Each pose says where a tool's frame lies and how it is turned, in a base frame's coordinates. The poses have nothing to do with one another.
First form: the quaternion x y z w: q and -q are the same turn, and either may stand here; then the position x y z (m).
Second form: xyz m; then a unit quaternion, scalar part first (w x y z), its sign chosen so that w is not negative. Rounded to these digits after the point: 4 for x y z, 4 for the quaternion.
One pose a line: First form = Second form
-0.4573, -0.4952, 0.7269, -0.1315, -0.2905, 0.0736, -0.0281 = -0.2905, 0.0736, -0.0281, 0.1315, 0.4573, 0.4952, -0.7269
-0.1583, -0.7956, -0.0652, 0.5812, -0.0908, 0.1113, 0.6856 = -0.0908, 0.1113, 0.6856, 0.5812, -0.1583, -0.7956, -0.0652
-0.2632, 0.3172, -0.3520, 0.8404, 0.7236, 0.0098, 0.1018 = 0.7236, 0.0098, 0.1018, 0.8404, -0.2632, 0.3172, -0.3520
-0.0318, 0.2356, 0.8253, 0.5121, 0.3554, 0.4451, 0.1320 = 0.3554, 0.4451, 0.1320, 0.5121, -0.0318, 0.2356, 0.8253
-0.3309, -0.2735, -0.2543, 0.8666, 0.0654, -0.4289, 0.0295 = 0.0654, -0.4289, 0.0295, 0.8666, -0.3309, -0.2735, -0.2543
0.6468, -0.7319, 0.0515, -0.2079, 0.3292, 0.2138, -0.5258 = 0.3292, 0.2138, -0.5258, 0.2079, -0.6468, 0.7319, -0.0515
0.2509, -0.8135, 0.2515, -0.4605, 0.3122, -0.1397, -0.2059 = 0.3122, -0.1397, -0.2059, 0.4605, -0.2509, 0.8135, -0.2515
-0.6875, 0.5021, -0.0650, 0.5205, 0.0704, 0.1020, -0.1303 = 0.0704, 0.1020, -0.1303, 0.5205, -0.6875, 0.5021, -0.0650
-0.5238, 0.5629, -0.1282, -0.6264, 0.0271, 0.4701, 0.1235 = 0.0271, 0.4701, 0.1235, 0.6264, 0.5238, -0.5629, 0.1282
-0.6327, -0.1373, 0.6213, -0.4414, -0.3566, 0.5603, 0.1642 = -0.3566, 0.5603, 0.1642, 0.4414, 0.6327, 0.1373, -0.6213
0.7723, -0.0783, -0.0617, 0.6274, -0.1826, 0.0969, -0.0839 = -0.1826, 0.0969, -0.0839, 0.6274, 0.7723, -0.0783, -0.0617
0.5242, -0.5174, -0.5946, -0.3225, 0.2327, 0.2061, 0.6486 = 0.2327, 0.2061, 0.6486, 0.3225, -0.5242, 0.5174, 0.5946
